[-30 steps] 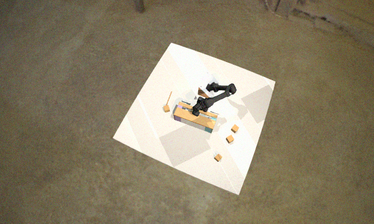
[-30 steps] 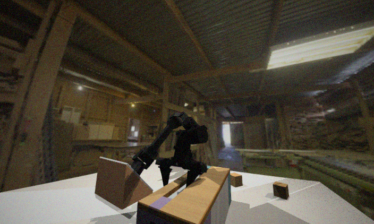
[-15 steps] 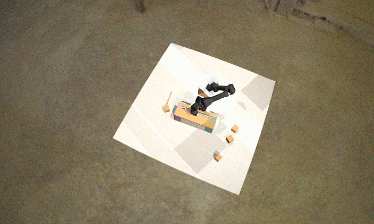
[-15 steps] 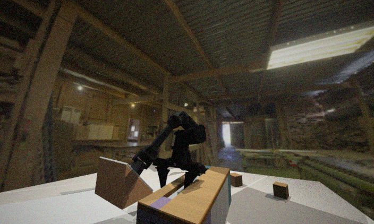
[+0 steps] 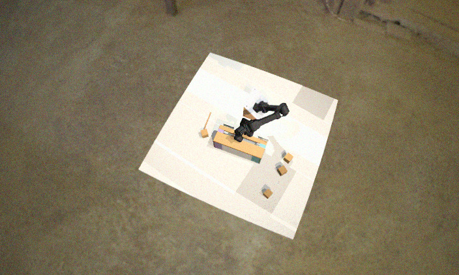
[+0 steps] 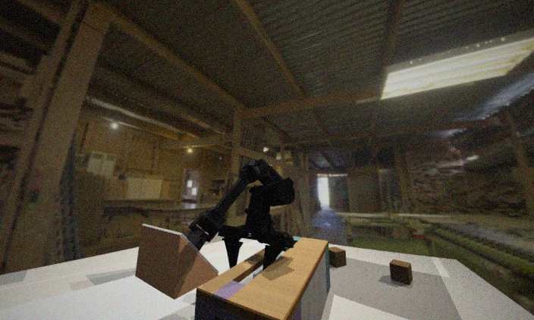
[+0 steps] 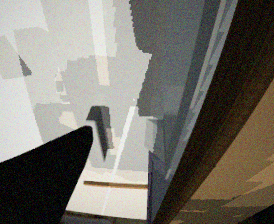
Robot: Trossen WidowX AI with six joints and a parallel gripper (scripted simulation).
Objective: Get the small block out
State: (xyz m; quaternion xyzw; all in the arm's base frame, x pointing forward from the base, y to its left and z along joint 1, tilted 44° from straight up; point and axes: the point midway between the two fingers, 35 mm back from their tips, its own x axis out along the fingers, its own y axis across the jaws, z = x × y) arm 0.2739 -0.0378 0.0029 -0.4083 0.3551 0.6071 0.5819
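My gripper tip is now 60 mm short of the tan block and 20 mm to the left of it. The rest, counted from my gripper tip: box (30 mm ahead, 40 mm to the left, 30 mm below).
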